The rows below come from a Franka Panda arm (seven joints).
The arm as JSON. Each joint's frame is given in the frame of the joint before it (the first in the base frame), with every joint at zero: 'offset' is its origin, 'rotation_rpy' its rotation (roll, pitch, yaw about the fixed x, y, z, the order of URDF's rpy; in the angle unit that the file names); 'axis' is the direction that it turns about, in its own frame. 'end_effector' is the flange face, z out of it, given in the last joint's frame.
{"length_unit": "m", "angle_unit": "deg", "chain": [
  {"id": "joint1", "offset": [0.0, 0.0, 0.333], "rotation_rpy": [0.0, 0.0, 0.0], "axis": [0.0, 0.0, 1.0]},
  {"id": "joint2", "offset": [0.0, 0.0, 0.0], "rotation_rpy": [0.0, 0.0, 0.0], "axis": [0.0, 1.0, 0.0]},
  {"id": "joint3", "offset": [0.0, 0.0, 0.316], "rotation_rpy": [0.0, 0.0, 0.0], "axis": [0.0, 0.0, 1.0]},
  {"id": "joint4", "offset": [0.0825, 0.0, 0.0], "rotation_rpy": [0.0, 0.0, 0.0], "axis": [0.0, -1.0, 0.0]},
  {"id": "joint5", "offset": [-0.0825, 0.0, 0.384], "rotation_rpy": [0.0, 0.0, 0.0], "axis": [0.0, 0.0, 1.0]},
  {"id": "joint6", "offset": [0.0, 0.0, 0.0], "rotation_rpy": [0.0, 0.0, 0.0], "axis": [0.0, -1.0, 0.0]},
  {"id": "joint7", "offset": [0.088, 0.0, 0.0], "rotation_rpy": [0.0, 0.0, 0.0], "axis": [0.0, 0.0, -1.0]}
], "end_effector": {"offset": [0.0, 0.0, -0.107], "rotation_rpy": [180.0, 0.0, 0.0]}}
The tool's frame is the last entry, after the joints.
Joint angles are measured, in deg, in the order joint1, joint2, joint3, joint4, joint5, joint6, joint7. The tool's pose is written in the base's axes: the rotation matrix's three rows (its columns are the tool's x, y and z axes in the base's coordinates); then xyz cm. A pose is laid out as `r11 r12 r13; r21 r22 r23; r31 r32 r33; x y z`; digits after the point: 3 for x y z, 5 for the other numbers.
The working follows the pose.
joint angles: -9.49, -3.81, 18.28, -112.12, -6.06, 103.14, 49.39
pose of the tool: 0.77781 -0.62437 -0.07187; -0.62779 -0.76642 -0.13595; 0.02980 0.15086 -0.98811; 52.515 7.529 49.580
Where each joint sits with the arm in this pose, in the base's axes (m; each line is computed from the numbers above, not from the rounded line before):
joint1: 0.0000 0.0000 0.3330
joint2: 0.0000 0.0000 0.3330
joint3: -0.0207 0.0035 0.6483
joint4: 0.0607 0.0161 0.6535
joint5: 0.4466 0.0746 0.6099
joint6: 0.4466 0.0746 0.6099
joint7: 0.5328 0.0898 0.6015
the tool: 0.5252 0.0753 0.4958

